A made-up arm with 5 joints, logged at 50 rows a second.
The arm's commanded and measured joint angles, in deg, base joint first. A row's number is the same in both.
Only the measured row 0 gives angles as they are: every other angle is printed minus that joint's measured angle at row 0.
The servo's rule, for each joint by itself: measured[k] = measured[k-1] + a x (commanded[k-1-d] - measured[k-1]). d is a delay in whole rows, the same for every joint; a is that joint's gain. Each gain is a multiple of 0.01, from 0.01 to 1. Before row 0 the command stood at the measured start. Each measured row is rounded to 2 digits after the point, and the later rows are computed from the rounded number. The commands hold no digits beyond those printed.
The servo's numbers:
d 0
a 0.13 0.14 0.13 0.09 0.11
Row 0, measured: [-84.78, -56.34, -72.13, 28.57, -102.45]
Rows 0 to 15, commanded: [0.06, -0.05, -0.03, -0.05, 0.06]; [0.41, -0.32, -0.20, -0.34, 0.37]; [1.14, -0.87, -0.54, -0.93, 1.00]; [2.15, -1.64, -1.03, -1.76, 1.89]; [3.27, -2.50, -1.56, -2.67, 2.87]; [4.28, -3.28, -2.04, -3.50, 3.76]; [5.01, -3.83, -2.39, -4.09, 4.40]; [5.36, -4.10, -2.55, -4.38, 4.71]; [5.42, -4.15, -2.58, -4.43, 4.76]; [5.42, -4.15, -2.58, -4.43, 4.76]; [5.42, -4.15, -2.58, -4.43, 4.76]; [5.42, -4.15, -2.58, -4.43, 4.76]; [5.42, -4.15, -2.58, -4.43, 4.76]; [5.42, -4.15, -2.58, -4.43, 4.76]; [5.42, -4.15, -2.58, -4.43, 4.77]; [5.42, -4.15, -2.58, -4.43, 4.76]
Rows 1 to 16, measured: [0.01, -0.01, 0.00, 0.00, 0.01]; [0.06, -0.05, -0.03, -0.03, 0.05]; [0.20, -0.16, -0.10, -0.11, 0.15]; [0.45, -0.37, -0.22, -0.26, 0.34]; [0.82, -0.67, -0.39, -0.48, 0.62]; [1.27, -1.04, -0.60, -0.75, 0.97]; [1.76, -1.43, -0.83, -1.05, 1.35]; [2.23, -1.80, -1.05, -1.35, 1.72]; [2.64, -2.13, -1.25, -1.63, 2.05]; [3.00, -2.41, -1.42, -1.88, 2.35]; [3.31, -2.65, -1.57, -2.11, 2.62]; [3.58, -2.86, -1.70, -2.32, 2.86]; [3.82, -3.04, -1.81, -2.51, 3.07]; [4.03, -3.20, -1.91, -2.68, 3.26]; [4.21, -3.33, -2.00, -2.84, 3.43]; [4.37, -3.44, -2.08, -2.98, 3.58]
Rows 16 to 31, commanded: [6.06, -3.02, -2.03, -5.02, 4.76]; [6.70, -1.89, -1.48, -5.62, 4.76]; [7.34, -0.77, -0.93, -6.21, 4.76]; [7.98, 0.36, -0.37, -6.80, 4.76]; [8.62, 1.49, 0.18, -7.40, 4.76]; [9.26, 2.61, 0.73, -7.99, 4.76]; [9.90, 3.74, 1.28, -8.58, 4.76]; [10.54, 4.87, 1.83, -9.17, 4.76]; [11.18, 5.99, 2.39, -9.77, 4.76]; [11.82, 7.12, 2.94, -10.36, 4.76]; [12.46, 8.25, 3.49, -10.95, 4.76]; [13.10, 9.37, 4.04, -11.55, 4.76]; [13.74, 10.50, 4.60, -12.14, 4.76]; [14.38, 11.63, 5.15, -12.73, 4.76]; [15.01, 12.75, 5.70, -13.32, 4.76]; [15.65, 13.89, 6.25, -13.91, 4.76]
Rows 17 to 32, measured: [4.59, -3.38, -2.07, -3.16, 3.71]; [4.86, -3.17, -1.99, -3.38, 3.83]; [5.18, -2.83, -1.85, -3.63, 3.93]; [5.54, -2.38, -1.66, -3.92, 4.02]; [5.94, -1.84, -1.42, -4.23, 4.10]; [6.37, -1.22, -1.14, -4.57, 4.17]; [6.83, -0.53, -0.83, -4.93, 4.23]; [7.31, 0.23, -0.48, -5.31, 4.29]; [7.81, 1.04, -0.11, -5.71, 4.34]; [8.33, 1.89, 0.29, -6.13, 4.39]; [8.87, 2.78, 0.71, -6.56, 4.43]; [9.42, 3.70, 1.14, -7.01, 4.47]; [9.98, 4.65, 1.59, -7.47, 4.50]; [10.55, 5.63, 2.05, -7.94, 4.53]; [11.13, 6.63, 2.52, -8.42, 4.56]; [11.72, 7.65, 3.00, -8.91, 4.58]
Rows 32 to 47, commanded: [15.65, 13.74, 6.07, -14.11, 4.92]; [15.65, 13.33, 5.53, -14.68, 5.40]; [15.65, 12.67, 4.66, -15.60, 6.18]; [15.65, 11.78, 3.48, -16.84, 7.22]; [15.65, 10.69, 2.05, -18.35, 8.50]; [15.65, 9.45, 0.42, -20.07, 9.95]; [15.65, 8.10, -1.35, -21.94, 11.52]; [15.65, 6.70, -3.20, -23.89, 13.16]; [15.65, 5.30, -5.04, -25.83, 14.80]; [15.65, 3.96, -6.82, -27.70, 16.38]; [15.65, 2.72, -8.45, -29.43, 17.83]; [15.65, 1.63, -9.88, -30.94, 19.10]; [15.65, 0.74, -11.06, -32.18, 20.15]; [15.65, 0.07, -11.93, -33.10, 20.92]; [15.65, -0.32, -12.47, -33.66, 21.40]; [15.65, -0.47, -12.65, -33.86, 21.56]
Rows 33 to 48, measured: [12.23, 8.50, 3.40, -9.38, 4.62]; [12.67, 9.18, 3.68, -9.86, 4.71]; [13.06, 9.67, 3.81, -10.38, 4.87]; [13.40, 9.97, 3.77, -10.96, 5.13]; [13.69, 10.07, 3.55, -11.63, 5.50]; [13.94, 9.98, 3.14, -12.39, 5.99]; [14.16, 9.72, 2.56, -13.25, 6.60]; [14.35, 9.30, 1.81, -14.21, 7.32]; [14.52, 8.74, 0.92, -15.26, 8.14]; [14.67, 8.07, -0.09, -16.38, 9.05]; [14.80, 7.32, -1.18, -17.55, 10.02]; [14.91, 6.52, -2.31, -18.76, 11.02]; [15.01, 5.71, -3.45, -19.97, 12.02]; [15.09, 4.92, -4.55, -21.15, 13.00]; [15.16, 4.19, -5.58, -22.28, 13.92]; [15.22, 3.54, -6.50, -23.32, 14.76]
